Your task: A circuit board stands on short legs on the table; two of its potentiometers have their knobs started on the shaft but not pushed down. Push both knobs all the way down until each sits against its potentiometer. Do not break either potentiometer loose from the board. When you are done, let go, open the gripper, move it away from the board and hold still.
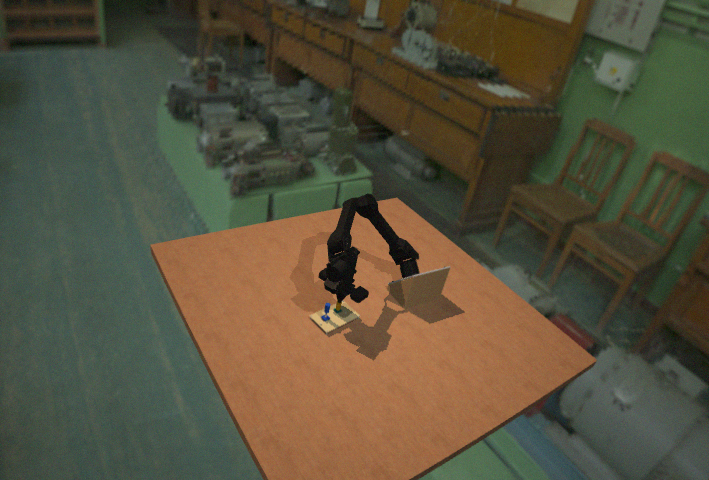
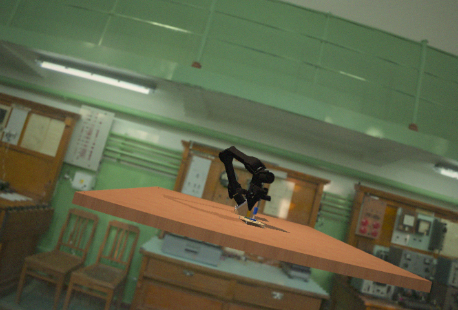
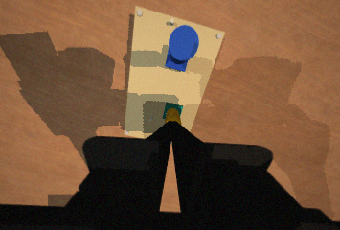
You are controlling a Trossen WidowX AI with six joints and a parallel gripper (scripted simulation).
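Right now my gripper tip is 2 cm above the yellow knob. Also, from my gripper tip: blue knob: 6 cm ahead, 2 cm to the left, 1 cm above.
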